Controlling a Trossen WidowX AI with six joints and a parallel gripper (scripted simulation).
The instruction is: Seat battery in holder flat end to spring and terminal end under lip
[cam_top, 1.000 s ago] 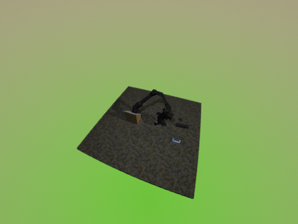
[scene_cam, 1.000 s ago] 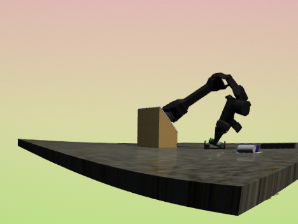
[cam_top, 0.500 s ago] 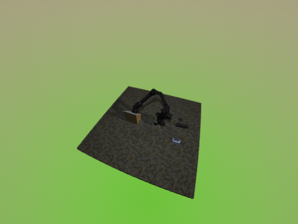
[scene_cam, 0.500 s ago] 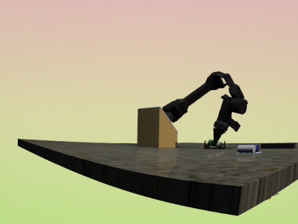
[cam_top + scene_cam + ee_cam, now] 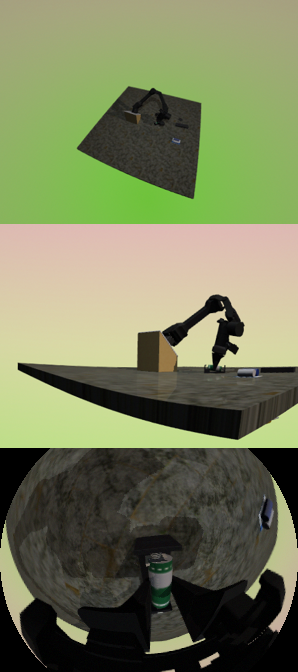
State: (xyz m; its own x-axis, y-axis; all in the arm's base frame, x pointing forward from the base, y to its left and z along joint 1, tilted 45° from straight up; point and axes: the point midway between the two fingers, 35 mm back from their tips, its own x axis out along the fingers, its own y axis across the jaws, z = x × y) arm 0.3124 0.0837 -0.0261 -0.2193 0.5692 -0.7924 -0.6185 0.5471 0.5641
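My gripper tip is 10 mm below the white battery. Also, from my gripper tip: battery door 260 mm ahead, 190 mm to the left, 10 mm below; black remote 300 mm ahead, 90 mm to the left.
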